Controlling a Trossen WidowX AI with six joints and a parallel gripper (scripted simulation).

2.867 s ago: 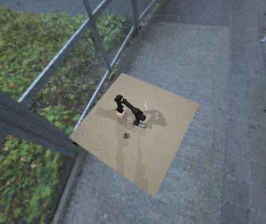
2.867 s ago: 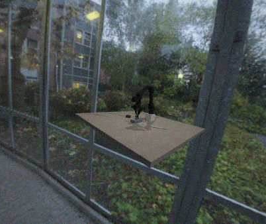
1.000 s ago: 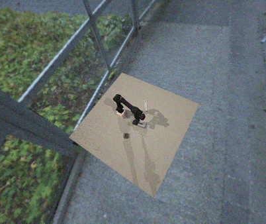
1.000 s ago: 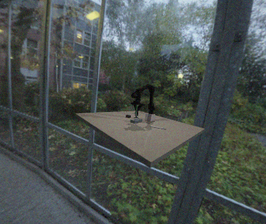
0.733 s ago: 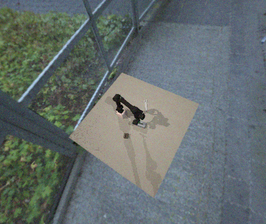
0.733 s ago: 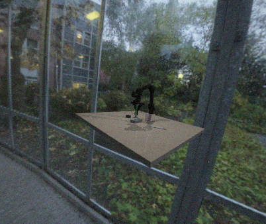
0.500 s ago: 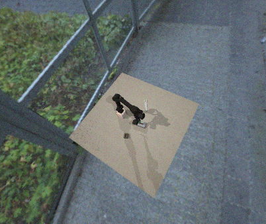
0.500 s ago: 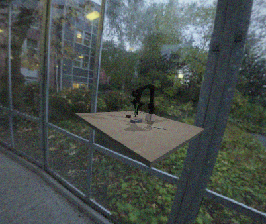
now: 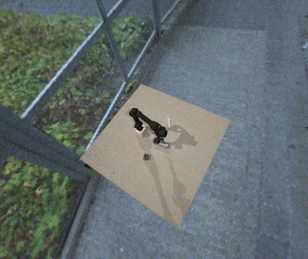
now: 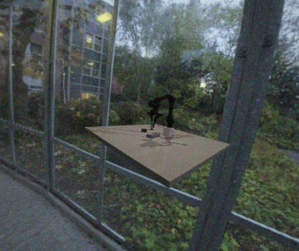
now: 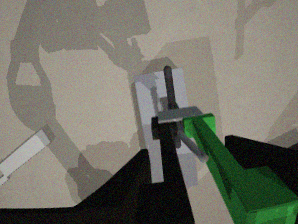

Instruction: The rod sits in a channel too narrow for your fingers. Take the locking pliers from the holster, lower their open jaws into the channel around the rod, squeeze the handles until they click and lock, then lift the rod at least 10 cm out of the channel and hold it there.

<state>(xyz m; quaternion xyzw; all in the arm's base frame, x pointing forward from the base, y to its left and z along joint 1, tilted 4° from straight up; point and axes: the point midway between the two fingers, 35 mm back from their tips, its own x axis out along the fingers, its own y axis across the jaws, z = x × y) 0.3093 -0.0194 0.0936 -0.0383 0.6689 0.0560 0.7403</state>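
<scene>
Now: the dark rod 90 mm below my gripper tip and 20 mm ahead of it. The rest, counted from my gripper tip: grey block 160 mm below, 20 mm behind, 10 mm to the left; then white bar 330 mm to the left, 170 mm below, 100 mm behind; then dark holster 220 mm to the right, 170 mm below, 80 mm behind.
</scene>
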